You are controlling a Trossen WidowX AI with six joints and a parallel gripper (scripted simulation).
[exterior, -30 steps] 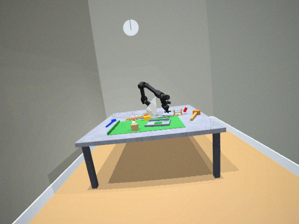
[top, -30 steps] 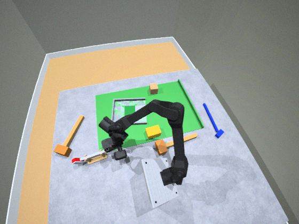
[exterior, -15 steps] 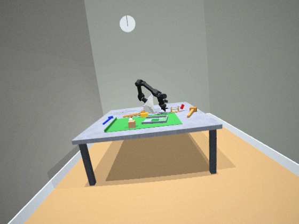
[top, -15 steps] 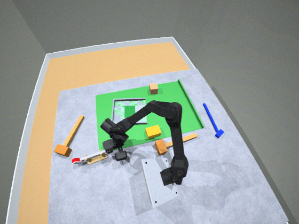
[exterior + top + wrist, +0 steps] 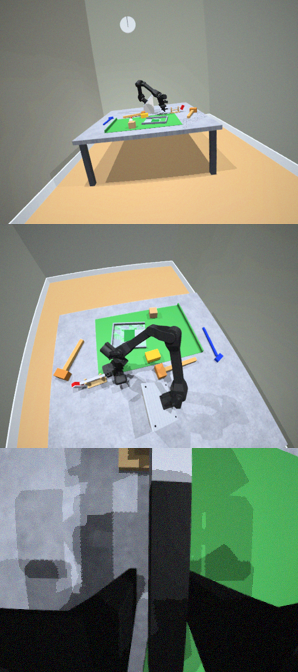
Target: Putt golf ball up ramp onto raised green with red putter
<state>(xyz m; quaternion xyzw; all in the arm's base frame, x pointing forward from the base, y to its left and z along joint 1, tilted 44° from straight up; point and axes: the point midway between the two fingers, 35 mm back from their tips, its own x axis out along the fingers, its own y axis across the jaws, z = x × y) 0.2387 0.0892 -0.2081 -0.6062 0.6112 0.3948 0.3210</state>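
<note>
The small red cube is 420 mm to the right of my gripper tip, 20 mm below it and 20 mm ahead of it. Round my gripper tip: yellow block 250 mm to the right, 50 mm ahead, 10 mm below; then wooden stand 130 mm to the left, 10 mm behind; then red putter 110 mm to the left, 30 mm above, 20 mm behind.
</note>
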